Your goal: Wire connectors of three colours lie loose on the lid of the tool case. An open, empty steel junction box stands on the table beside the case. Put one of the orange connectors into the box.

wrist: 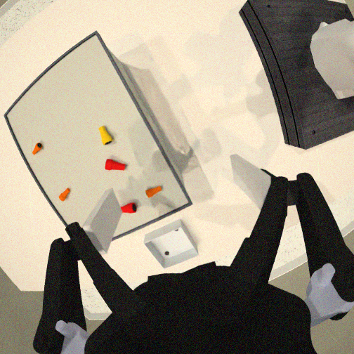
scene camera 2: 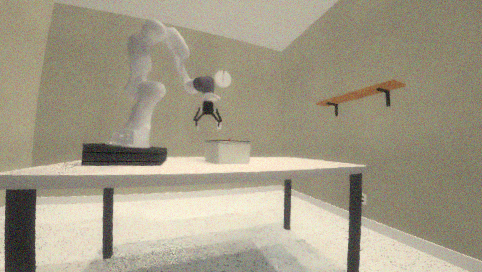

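Observation:
The tool case (scene camera 2: 229, 152) (wrist: 65, 100) stands on the table, with loose connectors on its lid. In the wrist view, one orange connector (wrist: 154, 191) lies near the lid's corner by the junction box, a second orange connector (wrist: 64, 194) near the left edge, and a third orange connector (wrist: 37, 148) farther up that edge. A yellow connector (wrist: 105, 135), a red connector (wrist: 115, 165) and another red connector (wrist: 129, 207) lie among them. The small pale junction box (wrist: 175, 243) stands open beside the case. My gripper (scene camera 2: 208, 126) (wrist: 173, 184) is open and empty, above the lid.
The robot's dark base block (scene camera 2: 124, 155) (wrist: 310, 80) stands on the white table (scene camera 2: 300, 165) (wrist: 215, 65), apart from the case. An orange wall shelf (scene camera 2: 360, 93) hangs on the wall at the right in the scene view.

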